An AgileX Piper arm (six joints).
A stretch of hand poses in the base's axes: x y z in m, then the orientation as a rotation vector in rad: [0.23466, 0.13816, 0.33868, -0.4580, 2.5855, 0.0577]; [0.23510, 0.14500, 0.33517, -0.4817, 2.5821, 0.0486]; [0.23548, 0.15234, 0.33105, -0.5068, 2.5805, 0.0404]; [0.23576, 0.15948, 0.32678, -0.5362, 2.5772, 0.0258]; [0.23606, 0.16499, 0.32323, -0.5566, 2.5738, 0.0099]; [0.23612, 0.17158, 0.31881, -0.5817, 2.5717, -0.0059]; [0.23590, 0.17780, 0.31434, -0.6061, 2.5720, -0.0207]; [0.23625, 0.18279, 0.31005, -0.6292, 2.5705, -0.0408]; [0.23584, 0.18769, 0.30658, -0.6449, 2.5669, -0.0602]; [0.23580, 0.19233, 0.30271, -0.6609, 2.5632, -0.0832]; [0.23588, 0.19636, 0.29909, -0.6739, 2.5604, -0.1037]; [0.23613, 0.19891, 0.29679, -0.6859, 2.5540, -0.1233]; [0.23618, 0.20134, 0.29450, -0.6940, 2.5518, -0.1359]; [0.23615, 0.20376, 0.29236, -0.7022, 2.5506, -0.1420]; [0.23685, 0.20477, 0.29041, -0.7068, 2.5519, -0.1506]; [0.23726, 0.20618, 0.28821, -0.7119, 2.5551, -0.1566]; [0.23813, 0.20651, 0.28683, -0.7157, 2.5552, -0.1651]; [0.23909, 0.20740, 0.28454, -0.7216, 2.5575, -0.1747]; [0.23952, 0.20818, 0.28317, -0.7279, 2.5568, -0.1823]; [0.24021, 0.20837, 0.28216, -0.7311, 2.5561, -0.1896]
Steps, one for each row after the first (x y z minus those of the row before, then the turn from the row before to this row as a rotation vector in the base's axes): [0.00044, 0.00684, -0.00351, -0.0109, -0.0016, 0.0153]; [0.00038, 0.00734, -0.00412, -0.0109, 0.0007, 0.0163]; [0.00028, 0.00714, -0.00427, -0.0160, -0.0010, 0.0183]; [0.00030, 0.00551, -0.00355, -0.0150, -0.0024, 0.0118]; [0.00006, 0.00659, -0.00442, -0.0162, -0.0002, 0.0148]; [-0.00022, 0.00622, -0.00447, -0.0158, 0.0024, 0.0141]; [0.00035, 0.00499, -0.00429, -0.0189, -0.0001, 0.0125]; [-0.00041, 0.00490, -0.00347, -0.0164, -0.0032, 0.0079]; [-0.00004, 0.00464, -0.00387, -0.0190, -0.0036, 0.0075]; [0.00008, 0.00403, -0.00362, -0.0167, -0.0028, 0.0057]; [0.00025, 0.00255, -0.00230, -0.0153, -0.0061, 0.0060]; [0.00005, 0.00243, -0.00229, -0.0103, -0.0020, 0.0037]; [-0.00003, 0.00242, -0.00214, -0.0060, 0.0000, 0.0047]; [0.00070, 0.00101, -0.00195, -0.0073, 0.0011, 0.0012]; [0.00041, 0.00141, -0.00220, -0.0059, 0.0034, 0.0016]; [0.00087, 0.00033, -0.00138, -0.0068, -0.0001, 0.0010]; [0.00096, 0.00089, -0.00229, -0.0084, 0.0023, 0.0017]; [0.00043, 0.00078, -0.00137, -0.0066, -0.0001, 0.0030]; [0.00069, 0.00019, -0.00101, -0.0057, -0.0008, 0.0010]
